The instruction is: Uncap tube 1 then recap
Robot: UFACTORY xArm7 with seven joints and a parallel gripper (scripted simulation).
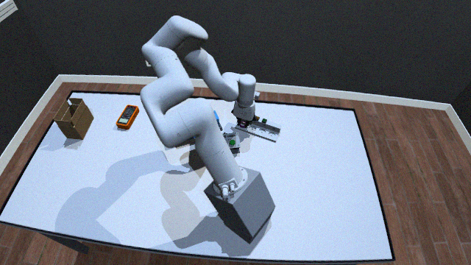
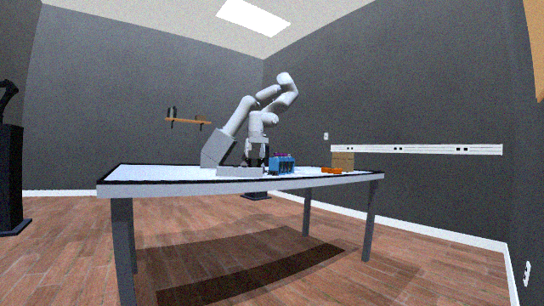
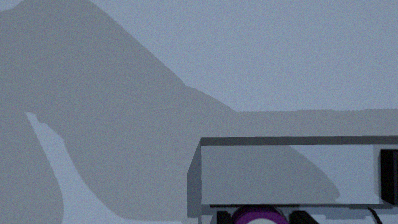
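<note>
The grey key housing lies 130 mm behind my hand, 80 mm to the left of it and 20 mm above it.
</note>
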